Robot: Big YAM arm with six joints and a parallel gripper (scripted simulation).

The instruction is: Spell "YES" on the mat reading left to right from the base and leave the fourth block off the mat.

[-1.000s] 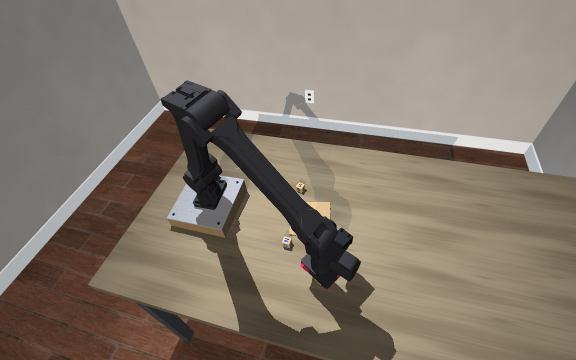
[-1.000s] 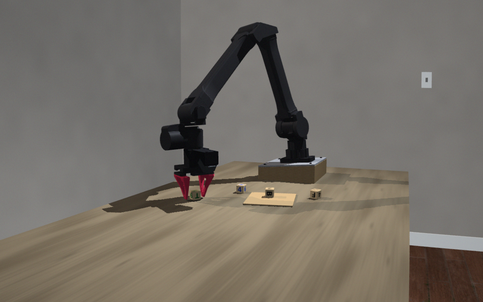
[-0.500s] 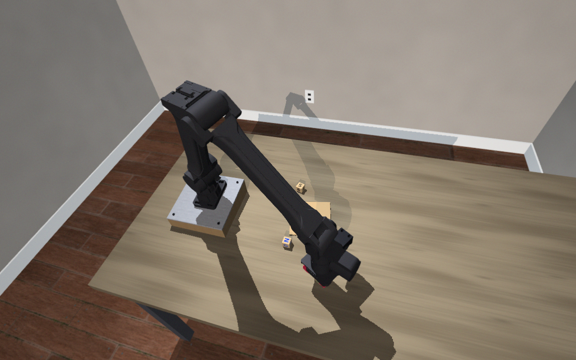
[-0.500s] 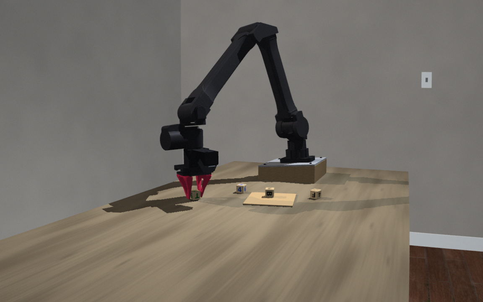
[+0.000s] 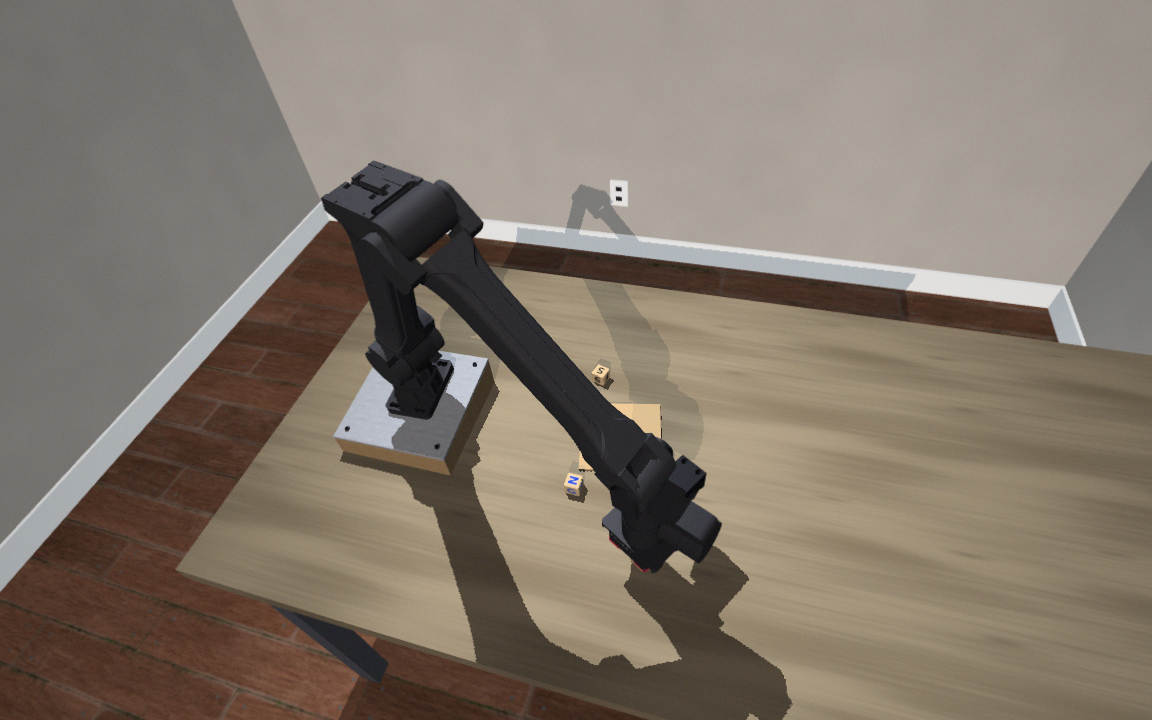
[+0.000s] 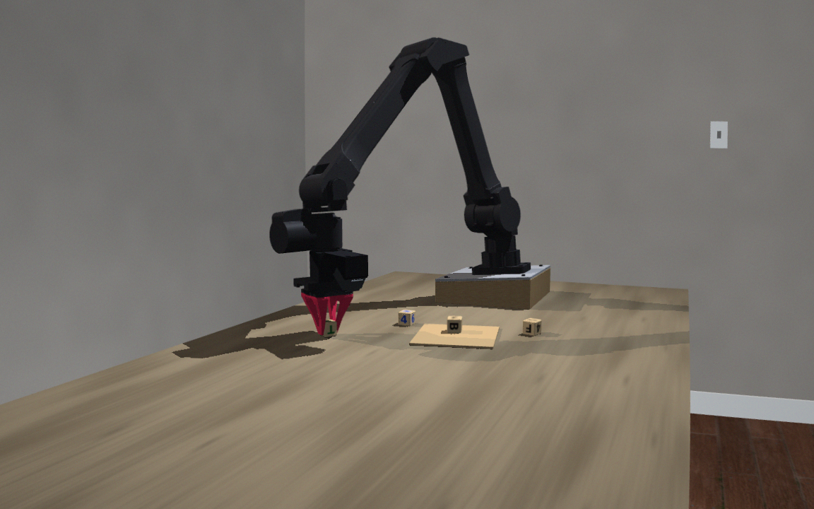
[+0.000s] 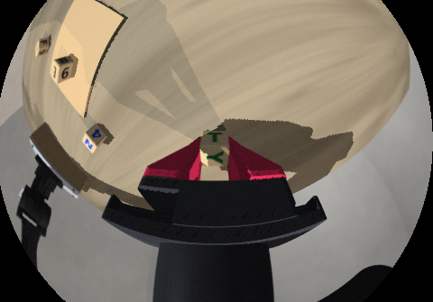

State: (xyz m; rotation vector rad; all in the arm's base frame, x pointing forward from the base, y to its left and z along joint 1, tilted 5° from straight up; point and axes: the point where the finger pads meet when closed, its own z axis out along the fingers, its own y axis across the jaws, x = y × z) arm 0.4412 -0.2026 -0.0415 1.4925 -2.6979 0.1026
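My gripper is now 21 cm to the right of the tan mat, 8 cm past it and 1 cm above it.
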